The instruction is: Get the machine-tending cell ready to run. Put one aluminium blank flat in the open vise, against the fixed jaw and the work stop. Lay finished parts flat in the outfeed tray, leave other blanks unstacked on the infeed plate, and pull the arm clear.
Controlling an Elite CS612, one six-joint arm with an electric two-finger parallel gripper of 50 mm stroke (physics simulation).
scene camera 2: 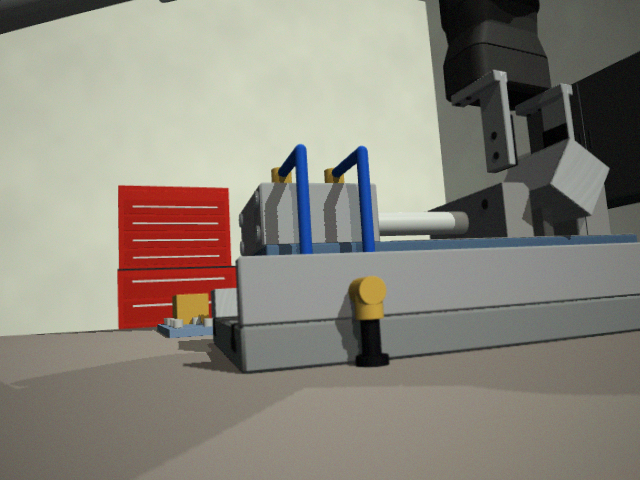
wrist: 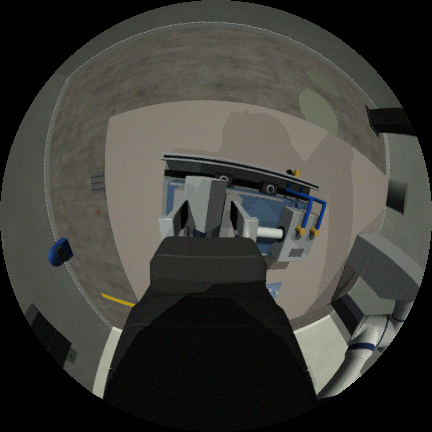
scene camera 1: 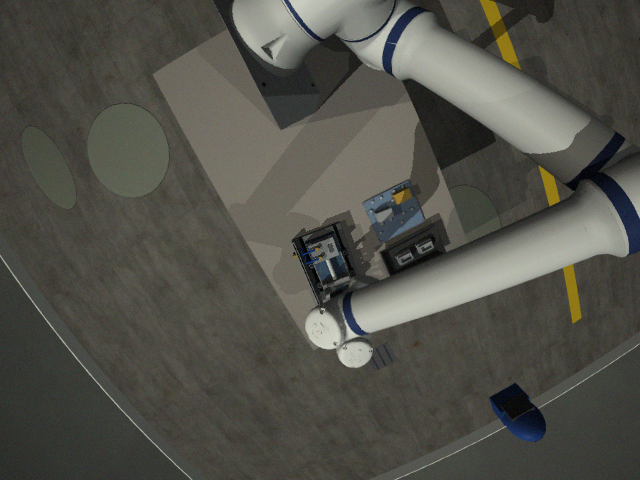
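Where they show: gripper, between the fingertips: [scene camera 2: 533, 171] [wrist: 208, 208] [scene camera 1: 331, 294]; arm's base, origin of its link: [scene camera 1: 263, 38].
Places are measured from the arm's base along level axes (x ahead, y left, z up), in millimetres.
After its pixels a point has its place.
The vise [scene camera 1: 309, 276] {z -348, x 653, y -184 mm} [scene camera 2: 439, 279] {z -361, x 606, y -195 mm} [wrist: 240, 166] {z -347, x 684, y -192 mm} holds a grey aluminium blank [scene camera 2: 581, 178] {z -302, x 733, y -173 mm} [wrist: 197, 197] {z -282, x 742, y -151 mm} that stands tilted on edge, rising above the jaw [scene camera 2: 470, 211]; its contact with the fixed jaw and work stop is hidden. My gripper [scene camera 2: 535, 147] {z -289, x 729, y -137 mm} [wrist: 208, 208] {z -289, x 729, y -137 mm} is open, pointing down over the vise, with its fingers on either side of the tilted blank; in scene camera 1 the arm hides it. Two finished parts [scene camera 1: 404, 257] {z -364, x 750, y 170 mm} [scene camera 1: 425, 245] {z -365, x 743, y 264 mm} lie apart in the dark outfeed tray [scene camera 1: 386, 262] {z -361, x 736, y 98 mm}. A grey blank [scene camera 1: 382, 214] {z -350, x 556, y 149 mm} is on the blue infeed plate [scene camera 1: 397, 228] {z -389, x 640, y 191 mm} [wrist: 274, 289] {z -387, x 513, y 129 mm}.
An orange block [scene camera 1: 402, 195] {z -353, x 523, y 244 mm} [scene camera 2: 191, 308] {z -370, x 527, y 216 mm} stands on the infeed plate's corner. The vise's cylinder [scene camera 1: 326, 248] {z -301, x 569, y -82 mm} [scene camera 2: 320, 211] {z -318, x 568, y -138 mm} [wrist: 294, 235] {z -301, x 590, y -100 mm} carries raised blue hoses [scene camera 2: 306, 206] {z -320, x 551, y -165 mm} [wrist: 309, 215] {z -301, x 568, y -136 mm}. The forearm [scene camera 1: 465, 273] {z 291, x 519, y 109 mm} passes close to the outfeed tray. A red cabinet [scene camera 2: 173, 227] stands behind.
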